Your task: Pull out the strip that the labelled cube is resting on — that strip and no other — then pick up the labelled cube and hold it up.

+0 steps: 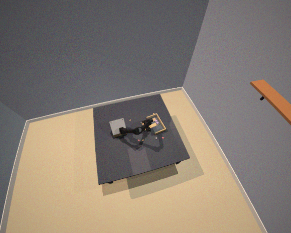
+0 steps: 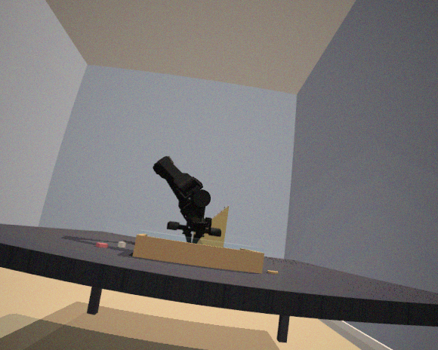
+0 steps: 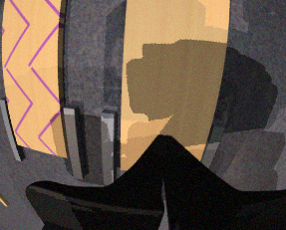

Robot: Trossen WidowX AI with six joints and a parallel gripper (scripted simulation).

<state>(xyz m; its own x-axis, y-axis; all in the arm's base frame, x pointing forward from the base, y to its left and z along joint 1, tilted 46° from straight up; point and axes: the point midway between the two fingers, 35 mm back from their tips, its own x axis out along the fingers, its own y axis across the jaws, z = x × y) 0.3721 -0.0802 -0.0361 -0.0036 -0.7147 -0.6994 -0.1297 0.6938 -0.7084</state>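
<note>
Now: gripper tip 9 cm short of the plain strip and 1 cm to the right of it. The rest, counted from my gripper tip: small tan strip (22 cm ahead, 23 cm to the left).
</note>
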